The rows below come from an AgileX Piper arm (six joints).
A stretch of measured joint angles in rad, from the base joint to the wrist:
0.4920 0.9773 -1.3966 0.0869 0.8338 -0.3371
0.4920 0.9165 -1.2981 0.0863 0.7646 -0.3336
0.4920 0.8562 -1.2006 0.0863 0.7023 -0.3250
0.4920 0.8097 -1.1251 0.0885 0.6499 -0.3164
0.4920 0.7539 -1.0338 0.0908 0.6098 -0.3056
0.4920 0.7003 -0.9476 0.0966 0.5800 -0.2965
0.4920 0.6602 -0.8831 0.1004 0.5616 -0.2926
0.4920 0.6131 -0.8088 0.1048 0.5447 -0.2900
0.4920 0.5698 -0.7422 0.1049 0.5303 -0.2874
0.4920 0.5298 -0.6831 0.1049 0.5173 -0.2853
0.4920 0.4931 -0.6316 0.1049 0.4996 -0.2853
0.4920 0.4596 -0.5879 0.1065 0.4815 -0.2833
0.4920 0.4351 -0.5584 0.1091 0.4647 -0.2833
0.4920 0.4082 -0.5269 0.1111 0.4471 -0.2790
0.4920 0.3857 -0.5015 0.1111 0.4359 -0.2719
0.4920 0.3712 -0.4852 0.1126 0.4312 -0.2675
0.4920 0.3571 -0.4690 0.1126 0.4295 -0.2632
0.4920 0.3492 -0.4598 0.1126 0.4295 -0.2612
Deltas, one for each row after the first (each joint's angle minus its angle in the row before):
0.0000 -0.0608 0.0985 -0.0006 -0.0692 0.0035
0.0000 -0.0603 0.0975 0.0000 -0.0623 0.0086
0.0000 -0.0465 0.0755 0.0022 -0.0524 0.0086
0.0000 -0.0558 0.0913 0.0023 -0.0401 0.0108
0.0000 -0.0536 0.0862 0.0058 -0.0298 0.0091
0.0000 -0.0401 0.0645 0.0038 -0.0184 0.0039
0.0000 -0.0471 0.0743 0.0044 -0.0169 0.0026
0.0000 -0.0433 0.0666 0.0001 -0.0144 0.0026
0.0000 -0.0400 0.0591 0.0000 -0.0130 0.0021
0.0000 -0.0367 0.0515 0.0000 -0.0177 0.0000
0.0000 -0.0335 0.0437 0.0016 -0.0181 0.0020
0.0000 -0.0245 0.0295 0.0026 -0.0168 0.0000
0.0000 -0.0269 0.0315 0.0020 -0.0176 0.0043
0.0000 -0.0225 0.0254 0.0000 -0.0112 0.0071
0.0000 -0.0145 0.0163 0.0015 -0.0047 0.0044
0.0000 -0.0141 0.0162 0.0000 -0.0017 0.0043
0.0000 -0.0079 0.0092 0.0000 0.0000 0.0020

